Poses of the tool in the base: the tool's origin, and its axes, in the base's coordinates. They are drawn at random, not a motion.
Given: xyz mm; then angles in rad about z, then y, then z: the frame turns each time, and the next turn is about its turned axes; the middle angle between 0 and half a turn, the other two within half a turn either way.
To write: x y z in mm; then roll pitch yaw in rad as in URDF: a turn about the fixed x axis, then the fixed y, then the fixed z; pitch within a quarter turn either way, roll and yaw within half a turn. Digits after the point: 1 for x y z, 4 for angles.
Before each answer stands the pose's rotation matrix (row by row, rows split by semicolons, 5 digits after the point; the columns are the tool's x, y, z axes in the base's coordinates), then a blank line. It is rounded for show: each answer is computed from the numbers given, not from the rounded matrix.
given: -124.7, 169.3, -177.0, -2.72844, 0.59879, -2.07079
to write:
0.01034 -0.85639 -0.51622; 0.96274 0.14803 -0.22630; 0.27022 -0.49465 0.82602

-124.7, 169.3, -177.0, -0.5396, -0.2736, 1.5601
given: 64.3, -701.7, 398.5, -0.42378, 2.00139, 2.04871
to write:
0.54013 0.14873 0.82833; 0.73047 -0.57165 -0.37367; 0.41794 0.80690 -0.41741

64.3, -701.7, 398.5, 2.0482, -0.4312, 0.9341
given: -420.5, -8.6, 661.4, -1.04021, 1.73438, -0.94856
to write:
-0.74889 0.43575 0.49928; -0.32933 0.40908 -0.85100; -0.57507 -0.80173 -0.16286

-420.5, -8.6, 661.4, -1.7712, 0.6127, -2.7273
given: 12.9, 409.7, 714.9, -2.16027, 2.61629, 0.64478
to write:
0.88400 0.37527 -0.27878; 0.24065 -0.87654 -0.41684; -0.40079 0.30140 -0.86517

12.9, 409.7, 714.9, 2.8064, 0.4124, 0.2658
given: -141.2, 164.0, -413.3, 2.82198, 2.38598, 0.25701
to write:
0.58843 -0.47952 -0.65101; -0.46250 -0.86004 0.21546; -0.66321 0.17431 -0.72785

-141.2, 164.0, -413.3, 2.9065, 0.7251, -0.6661
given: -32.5, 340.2, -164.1, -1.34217, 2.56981, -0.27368
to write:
-0.44674 0.88622 0.12264; 0.72732 0.43958 -0.52705; -0.52099 -0.14626 -0.84094

-32.5, 340.2, -164.1, -2.9694, 0.5480, 2.1216
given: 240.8, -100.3, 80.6, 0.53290, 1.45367, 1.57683
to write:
-0.50863 -0.09759 0.85544; 0.86096 -0.06456 0.50455; 0.00599 0.99313 0.11686

240.8, -100.3, 80.6, 1.4537, -0.0060, 2.1044
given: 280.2, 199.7, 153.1, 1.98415, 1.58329, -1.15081
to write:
0.83824 -0.36882 -0.40165; 0.36211 -0.17423 0.91571; -0.40772 -0.91302 -0.01249

280.2, 199.7, 153.1, -1.5845, 0.4200, 0.4078
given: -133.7, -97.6, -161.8, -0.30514, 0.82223, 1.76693
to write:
0.16816 -0.69525 0.69882; 0.97536 0.01467 -0.22011; 0.14278 0.71862 0.68059

-133.7, -97.6, -161.8, 0.8126, -0.1433, 1.4001
